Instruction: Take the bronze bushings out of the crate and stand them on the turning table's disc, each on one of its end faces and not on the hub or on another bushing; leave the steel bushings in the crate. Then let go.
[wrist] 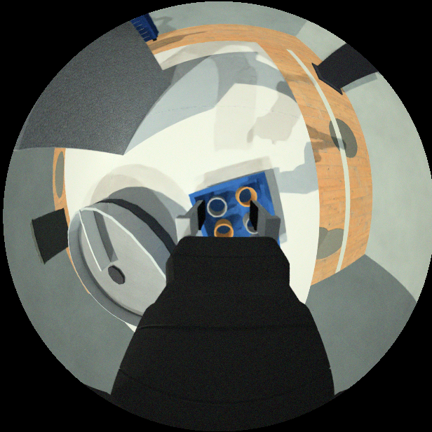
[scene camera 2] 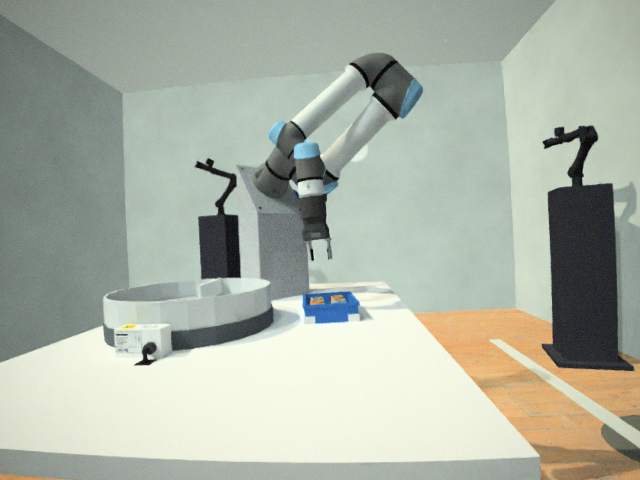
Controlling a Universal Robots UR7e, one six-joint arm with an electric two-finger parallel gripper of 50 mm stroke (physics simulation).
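Frame: origin at the arm's base, x ahead, y left, z up, level; metres.
Where they show: gripper, fingertip midpoint: [scene camera 2: 321,259]; arm's base at its link origin: [scene camera 2: 268,183].
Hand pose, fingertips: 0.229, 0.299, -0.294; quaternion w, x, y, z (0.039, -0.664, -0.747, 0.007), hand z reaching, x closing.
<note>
Each offset is from my fingertips to the top centre of the thing, as dx, dy, dz. "*": to the spot under its first point.
The blue crate {+0.055, +0.039, -0.105} [scene camera 2: 330,313] [wrist: 266,186] stands on the table. In the wrist view two bronze bushings show in it: one bronze bushing [wrist: 239,196] at the far right and another bronze bushing [wrist: 216,231] nearer, its lower part hidden by the gripper body. A steel bushing [wrist: 209,206] is at the far left; another steel bushing [wrist: 247,227] is partly hidden behind the right finger. My gripper [scene camera 2: 321,250] [wrist: 227,209] is open and empty, high above the crate. The turning table's disc [wrist: 139,270] with its hub [wrist: 116,274] shows no bushing on its visible part.
A tall wall [scene camera 2: 180,312] [wrist: 74,240] rings the turning table, left of the crate. A flat divider {* +0.132, -0.314, -0.067} [scene camera 2: 210,287] [wrist: 98,240] stands inside the ring. A white box {+0.466, -0.217, -0.097} [scene camera 2: 162,341] with a black connector is at its front. The grey robot pedestal [scene camera 2: 283,253] [wrist: 95,90] rises behind.
</note>
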